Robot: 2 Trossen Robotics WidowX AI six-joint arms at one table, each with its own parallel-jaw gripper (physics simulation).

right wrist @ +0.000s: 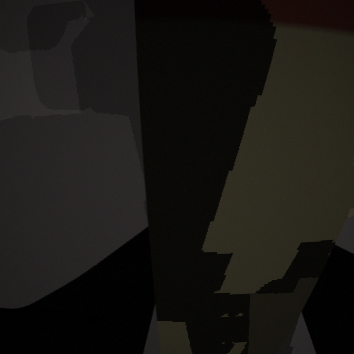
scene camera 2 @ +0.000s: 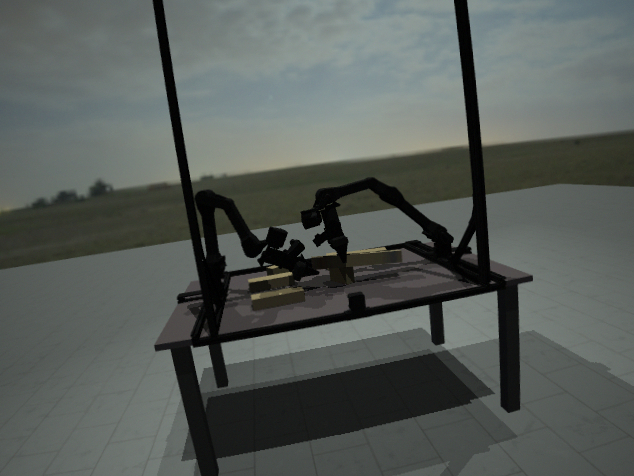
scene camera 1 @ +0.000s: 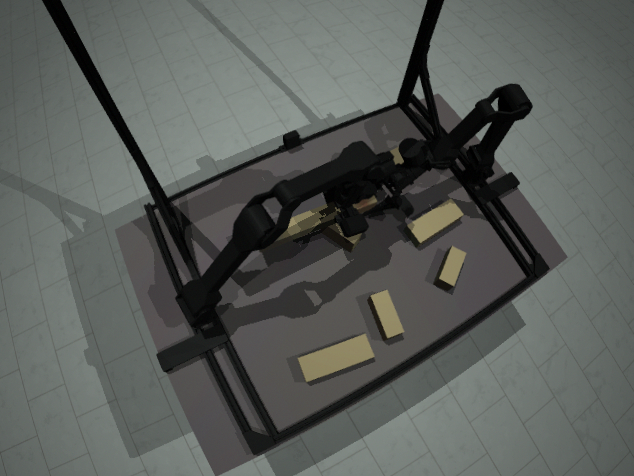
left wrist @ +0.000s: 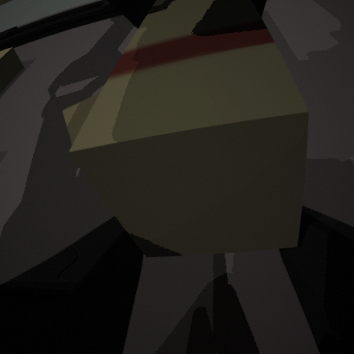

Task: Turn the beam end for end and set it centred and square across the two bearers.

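Seen in the pictures: left gripper, between the fingertips: point(scene camera 2: 318, 270) point(scene camera 1: 365, 206) point(left wrist: 208, 213); right gripper, between the fingertips: point(right wrist: 224, 237) point(scene camera 2: 343, 262) point(scene camera 1: 332, 213); left arm's base, origin of its link: point(scene camera 1: 471, 177); right arm's base, origin of its link: point(scene camera 2: 443, 256) point(scene camera 1: 200, 313).
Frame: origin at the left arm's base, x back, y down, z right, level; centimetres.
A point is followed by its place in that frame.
The beam point(scene camera 1: 301, 223) @[x -58.3, y -8.5, z 6.8 cm] point(scene camera 2: 372, 257) @[x -59.4, y -7.0, z 9.6 cm] point(left wrist: 211, 140) @[x -37.6, y -9.5, z 5.6 cm] point(right wrist: 298, 158) @[x -44.8, y -9.3, z 5.0 cm] is a long tan block with a dark red band point(left wrist: 193, 46) @[x -41.3, y -9.6, z 5.5 cm] near one end. It lies level above the table's middle, over a tan block point(scene camera 1: 344, 237) @[x -49.2, y -4.3, z -0.2 cm] point(scene camera 2: 339, 278) @[x -47.1, y 0.2, z 4.3 cm] that stands under it. My right gripper point(scene camera 1: 345, 213) point(scene camera 2: 342, 255) @[x -49.1, y -6.4, z 6.4 cm] is shut on the beam near its middle, from above. My left gripper point(scene camera 1: 379, 200) point(scene camera 2: 302, 269) point(left wrist: 208, 213) @[x -39.4, y -4.4, z 5.2 cm] is shut on the beam's banded end, with the end face filling its wrist view. Two short tan blocks point(scene camera 1: 452, 265) @[x -26.5, y -3.1, z -20.9 cm] point(scene camera 1: 386, 314) @[x -50.0, y -3.1, z -23.0 cm] lie flat on the table, apart from the beam.
Two longer tan blocks point(scene camera 1: 435, 221) @[x -22.4, y -1.9, z -7.4 cm] point(scene camera 1: 335, 357) @[x -66.4, y -1.9, z -26.0 cm] lie flat on the table point(scene camera 1: 277, 378) @[x -81.3, y 1.9, z -23.6 cm]. A black frame rail point(scene camera 1: 410, 364) @[x -50.3, y 0.4, z -37.2 cm] runs round the table, with tall posts point(scene camera 1: 419, 52) @[x -3.5, y -24.0, z 35.1 cm] at the corners. A small black box point(scene camera 1: 291, 138) @[x -46.3, y -3.2, z 36.0 cm] point(scene camera 2: 357, 302) @[x -45.8, y -1.2, z 38.3 cm] sits on one edge.
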